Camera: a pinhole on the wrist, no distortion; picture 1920 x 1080 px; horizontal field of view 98.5 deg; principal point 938.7 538.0 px. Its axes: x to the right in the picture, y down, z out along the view. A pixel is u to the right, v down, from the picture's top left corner.
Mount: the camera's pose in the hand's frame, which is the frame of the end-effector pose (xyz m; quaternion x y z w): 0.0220 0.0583 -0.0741 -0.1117 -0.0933 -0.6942 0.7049
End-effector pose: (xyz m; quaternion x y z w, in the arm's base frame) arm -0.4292 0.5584 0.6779 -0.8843 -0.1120 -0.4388 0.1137
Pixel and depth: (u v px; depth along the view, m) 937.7 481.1 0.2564
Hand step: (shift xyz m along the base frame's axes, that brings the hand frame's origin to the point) 0.1744 -0.0728 -0.1065
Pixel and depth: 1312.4 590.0 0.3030
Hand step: 0.2254 0.0676 -0.1109
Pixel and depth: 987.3 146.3 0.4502
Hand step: 0.2196 -0.0584 -0.3790
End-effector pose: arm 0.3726 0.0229 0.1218 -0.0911 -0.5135 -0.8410 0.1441
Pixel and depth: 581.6 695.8 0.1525
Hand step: 0.0055 -0.0328 0.1785
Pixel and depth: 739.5 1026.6 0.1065
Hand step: -0.0434 -0.0454 0.1303
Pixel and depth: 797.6 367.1 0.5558
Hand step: 0.1823 0.2660 0.4309
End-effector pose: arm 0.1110 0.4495 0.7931 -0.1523 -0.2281 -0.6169 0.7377
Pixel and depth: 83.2 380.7 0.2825
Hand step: 0.3890 0.1640 0.1048
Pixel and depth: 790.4 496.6 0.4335
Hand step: 0.2055 0.2035 0.2906
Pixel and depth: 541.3 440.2 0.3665
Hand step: 0.2889 0.1925 0.2038
